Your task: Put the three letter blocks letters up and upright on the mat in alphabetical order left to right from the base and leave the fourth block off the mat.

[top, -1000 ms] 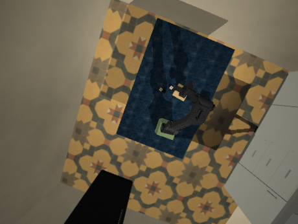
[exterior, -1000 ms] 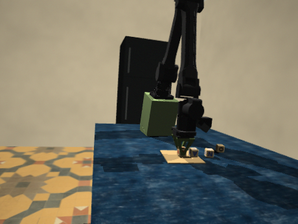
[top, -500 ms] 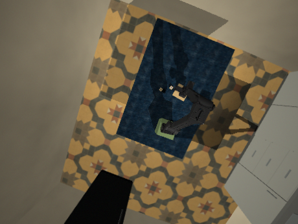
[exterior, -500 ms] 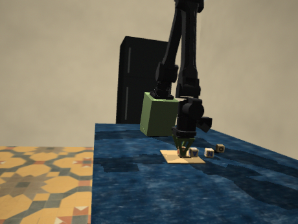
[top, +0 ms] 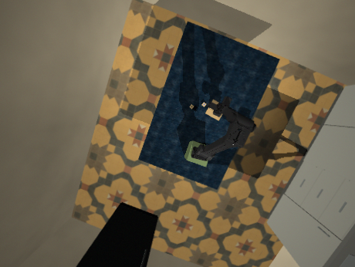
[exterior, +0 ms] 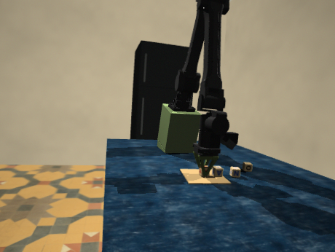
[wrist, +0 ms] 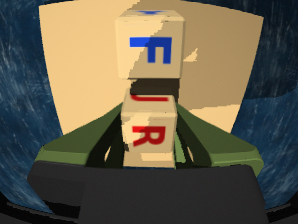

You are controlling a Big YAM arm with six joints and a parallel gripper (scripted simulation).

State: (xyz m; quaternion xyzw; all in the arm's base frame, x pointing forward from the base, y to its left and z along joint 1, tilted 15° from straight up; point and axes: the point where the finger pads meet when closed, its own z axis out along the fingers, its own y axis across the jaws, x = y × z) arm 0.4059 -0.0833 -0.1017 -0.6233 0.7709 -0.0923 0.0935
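Now: hand 20 mm above the tan mat.
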